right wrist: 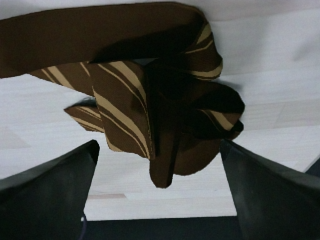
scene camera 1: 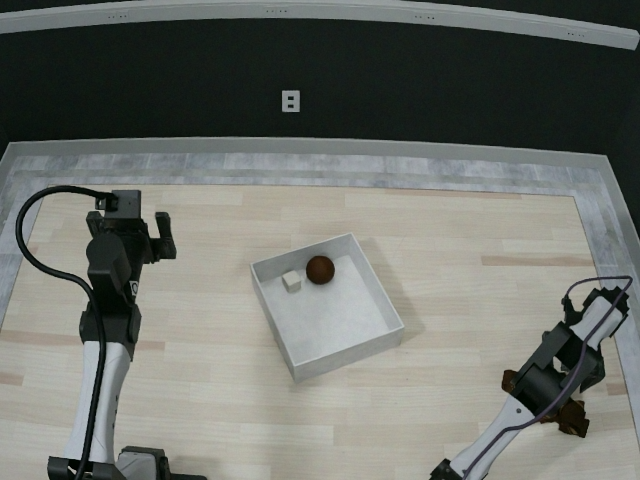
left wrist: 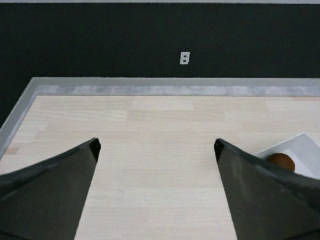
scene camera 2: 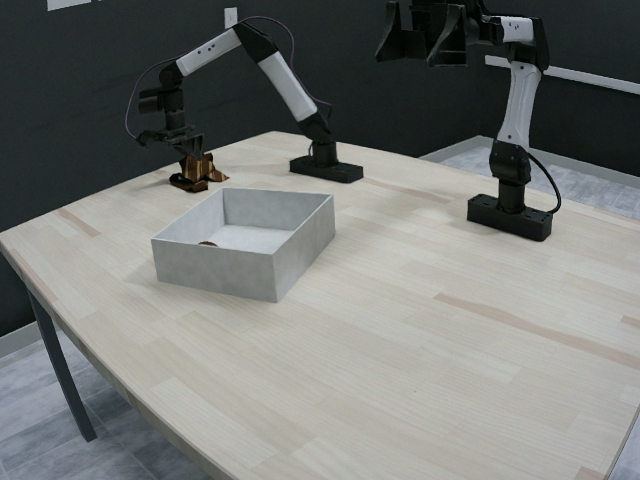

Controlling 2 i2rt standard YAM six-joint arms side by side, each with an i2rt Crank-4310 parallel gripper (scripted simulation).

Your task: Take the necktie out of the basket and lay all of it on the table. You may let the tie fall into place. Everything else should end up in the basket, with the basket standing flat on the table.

Scene:
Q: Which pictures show my left gripper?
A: Scene camera 1, the left wrist view and scene camera 2 only.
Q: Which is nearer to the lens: the grey basket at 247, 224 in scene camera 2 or the brown striped necktie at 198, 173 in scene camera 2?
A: The grey basket.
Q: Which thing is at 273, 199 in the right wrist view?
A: My right gripper.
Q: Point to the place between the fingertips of my left gripper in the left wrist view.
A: At 157, 141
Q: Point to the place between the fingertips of my left gripper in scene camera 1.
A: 145, 217

